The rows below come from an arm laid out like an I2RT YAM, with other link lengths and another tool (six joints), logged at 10 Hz.
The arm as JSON. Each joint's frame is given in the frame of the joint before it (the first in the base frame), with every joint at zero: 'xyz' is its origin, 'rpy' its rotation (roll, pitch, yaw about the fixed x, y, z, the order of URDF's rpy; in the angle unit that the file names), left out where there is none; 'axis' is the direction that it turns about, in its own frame. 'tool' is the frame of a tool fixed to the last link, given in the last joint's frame.
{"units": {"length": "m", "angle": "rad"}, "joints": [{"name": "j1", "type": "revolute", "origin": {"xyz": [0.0, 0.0, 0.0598]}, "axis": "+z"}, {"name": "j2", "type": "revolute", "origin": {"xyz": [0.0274, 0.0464, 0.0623], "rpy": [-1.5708, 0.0, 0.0]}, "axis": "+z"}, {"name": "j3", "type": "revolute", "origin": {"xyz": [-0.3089, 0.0, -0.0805], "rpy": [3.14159, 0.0, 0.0]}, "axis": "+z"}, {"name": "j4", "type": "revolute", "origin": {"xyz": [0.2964, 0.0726, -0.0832]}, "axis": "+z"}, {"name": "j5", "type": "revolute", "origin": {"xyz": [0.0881, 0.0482, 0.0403], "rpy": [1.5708, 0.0, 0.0]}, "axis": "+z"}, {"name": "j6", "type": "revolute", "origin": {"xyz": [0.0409, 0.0, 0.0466], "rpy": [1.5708, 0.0, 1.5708]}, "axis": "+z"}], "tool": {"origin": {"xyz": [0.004, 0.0, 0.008], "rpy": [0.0, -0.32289, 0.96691]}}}
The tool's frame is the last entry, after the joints.
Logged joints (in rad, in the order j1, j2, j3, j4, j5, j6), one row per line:
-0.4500, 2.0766, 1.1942, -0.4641, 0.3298, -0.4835
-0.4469, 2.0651, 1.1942, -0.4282, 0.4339, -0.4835
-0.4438, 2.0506, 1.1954, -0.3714, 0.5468, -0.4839
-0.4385, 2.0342, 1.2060, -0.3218, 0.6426, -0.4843
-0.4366, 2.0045, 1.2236, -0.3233, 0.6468, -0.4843
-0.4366, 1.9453, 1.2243, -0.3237, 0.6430, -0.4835
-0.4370, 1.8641, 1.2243, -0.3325, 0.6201, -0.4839
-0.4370, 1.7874, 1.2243, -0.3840, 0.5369, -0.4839
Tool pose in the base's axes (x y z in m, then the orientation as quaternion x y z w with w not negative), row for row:
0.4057, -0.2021, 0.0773, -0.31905, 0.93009, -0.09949, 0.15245
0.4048, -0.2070, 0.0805, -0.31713, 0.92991, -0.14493, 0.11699
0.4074, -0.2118, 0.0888, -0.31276, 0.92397, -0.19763, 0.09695
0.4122, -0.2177, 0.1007, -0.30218, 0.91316, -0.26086, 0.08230
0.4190, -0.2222, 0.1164, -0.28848, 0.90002, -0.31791, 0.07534
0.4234, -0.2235, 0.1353, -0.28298, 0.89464, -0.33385, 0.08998
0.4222, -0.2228, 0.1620, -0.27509, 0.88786, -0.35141, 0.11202
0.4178, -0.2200, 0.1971, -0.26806, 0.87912, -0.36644, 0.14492
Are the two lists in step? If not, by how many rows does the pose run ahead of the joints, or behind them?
The pose runs 1 row behind the joints: the pose in row i belongs to the joints in row i - 1.
